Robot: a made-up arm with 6 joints. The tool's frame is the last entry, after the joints. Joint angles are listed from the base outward.
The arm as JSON. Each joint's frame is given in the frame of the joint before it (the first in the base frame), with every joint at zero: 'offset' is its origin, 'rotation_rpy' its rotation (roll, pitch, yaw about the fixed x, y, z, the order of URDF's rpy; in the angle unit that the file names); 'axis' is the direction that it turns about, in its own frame. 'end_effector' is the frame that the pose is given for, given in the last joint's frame.
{
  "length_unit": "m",
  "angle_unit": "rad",
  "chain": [
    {
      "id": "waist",
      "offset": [
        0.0,
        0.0,
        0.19
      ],
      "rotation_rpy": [
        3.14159,
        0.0,
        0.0
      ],
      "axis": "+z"
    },
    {
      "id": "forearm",
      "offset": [
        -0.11,
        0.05,
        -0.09
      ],
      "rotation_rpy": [
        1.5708,
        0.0,
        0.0
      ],
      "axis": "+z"
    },
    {
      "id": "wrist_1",
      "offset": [
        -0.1,
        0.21,
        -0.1
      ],
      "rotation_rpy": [
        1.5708,
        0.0,
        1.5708
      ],
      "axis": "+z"
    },
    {
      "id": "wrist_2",
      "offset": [
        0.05,
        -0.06,
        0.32
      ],
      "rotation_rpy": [
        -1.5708,
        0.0,
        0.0
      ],
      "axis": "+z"
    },
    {
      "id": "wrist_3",
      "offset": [
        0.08,
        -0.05,
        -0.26
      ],
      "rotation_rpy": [
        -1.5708,
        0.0,
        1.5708
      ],
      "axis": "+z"
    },
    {
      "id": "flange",
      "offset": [
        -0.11,
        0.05,
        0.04
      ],
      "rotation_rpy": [
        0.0,
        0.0,
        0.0
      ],
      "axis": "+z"
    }
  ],
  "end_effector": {
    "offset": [
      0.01,
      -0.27,
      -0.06
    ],
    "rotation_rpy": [
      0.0,
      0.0,
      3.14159
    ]
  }
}
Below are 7 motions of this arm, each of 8 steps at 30 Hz.
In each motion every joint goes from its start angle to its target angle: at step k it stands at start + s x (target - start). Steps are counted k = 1, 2, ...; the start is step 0. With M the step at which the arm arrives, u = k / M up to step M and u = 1 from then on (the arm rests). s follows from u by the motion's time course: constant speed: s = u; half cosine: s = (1 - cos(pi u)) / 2; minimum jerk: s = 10 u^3 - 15 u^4 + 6 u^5.
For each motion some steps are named. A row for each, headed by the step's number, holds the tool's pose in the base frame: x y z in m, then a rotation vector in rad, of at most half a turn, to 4 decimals.
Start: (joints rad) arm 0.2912 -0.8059 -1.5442 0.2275 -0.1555 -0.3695
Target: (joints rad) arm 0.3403 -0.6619 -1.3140 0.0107 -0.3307 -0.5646
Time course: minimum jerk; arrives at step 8
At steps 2, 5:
2: 0.1557 -0.4276 0.5743 -1.3875 -0.6985 -1.4268
5: 0.1983 -0.4456 0.5938 -1.2542 -0.8951 -1.4365

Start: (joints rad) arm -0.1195 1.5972 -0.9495 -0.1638 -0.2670 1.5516
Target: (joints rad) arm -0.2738 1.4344 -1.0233 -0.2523 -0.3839 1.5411
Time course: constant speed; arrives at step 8
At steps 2, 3, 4, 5, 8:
2: -0.0706 -0.4918 0.1579 0.0952 1.6914 1.9075
3: -0.0589 -0.4903 0.1558 0.0391 1.6680 1.9216
4: -0.0473 -0.4886 0.1537 -0.0163 1.6433 1.9353
5: -0.0357 -0.4867 0.1516 -0.0708 1.6171 1.9487
8: -0.0010 -0.4791 0.1453 -0.2292 1.5304 1.9869

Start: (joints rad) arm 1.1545 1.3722 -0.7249 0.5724 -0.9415 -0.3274
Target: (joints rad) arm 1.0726 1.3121 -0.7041 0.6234 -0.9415 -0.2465
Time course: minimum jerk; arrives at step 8
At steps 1, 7, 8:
1: -0.6585 -0.0392 -0.1957 -0.9756 1.9833 -1.1713
7: -0.6450 -0.0832 -0.1898 -0.9633 1.9678 -1.1291
8: -0.6447 -0.0839 -0.1897 -0.9631 1.9675 -1.1284

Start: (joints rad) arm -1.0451 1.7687 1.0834 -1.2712 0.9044 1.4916
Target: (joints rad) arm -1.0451 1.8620 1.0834 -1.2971 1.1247 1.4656
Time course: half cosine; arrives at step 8
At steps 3, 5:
3: -0.1638 -0.8670 0.1254 0.4000 0.4032 2.3393
5: -0.1557 -0.8757 0.1474 0.4176 0.4357 2.4031

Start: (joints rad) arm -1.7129 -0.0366 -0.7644 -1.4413 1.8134 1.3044
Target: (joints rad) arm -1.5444 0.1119 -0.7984 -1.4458 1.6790 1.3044
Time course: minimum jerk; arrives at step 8
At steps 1, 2, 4, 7, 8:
1: 0.4474 0.2793 0.4162 1.3969 0.6580 -0.6236
2: 0.4517 0.2742 0.4119 1.3896 0.6485 -0.6441
4: 0.4704 0.2496 0.3921 1.3564 0.6062 -0.7386
7: 0.4911 0.2161 0.3673 1.3155 0.5564 -0.8571
8: 0.4918 0.2150 0.3665 1.3142 0.5547 -0.8611

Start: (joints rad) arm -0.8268 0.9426 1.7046 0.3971 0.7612 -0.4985
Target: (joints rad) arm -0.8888 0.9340 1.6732 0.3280 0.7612 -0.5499
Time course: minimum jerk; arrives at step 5
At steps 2, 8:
2: -0.1009 -0.0737 -0.0579 1.3412 1.4148 0.2216
8: -0.0919 -0.0702 -0.0704 1.2566 1.4236 0.2199

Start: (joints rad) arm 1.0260 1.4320 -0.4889 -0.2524 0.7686 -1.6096
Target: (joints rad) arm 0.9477 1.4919 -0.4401 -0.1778 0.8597 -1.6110
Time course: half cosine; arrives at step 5
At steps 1, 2, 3, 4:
1: -0.3510 0.0793 -0.3343 -0.2487 1.2791 -1.2255
2: -0.3619 0.0918 -0.3281 -0.2353 1.3100 -1.1860
3: -0.3756 0.1064 -0.3193 -0.2186 1.3480 -1.1374
4: -0.3869 0.1175 -0.3113 -0.2051 1.3787 -1.0983

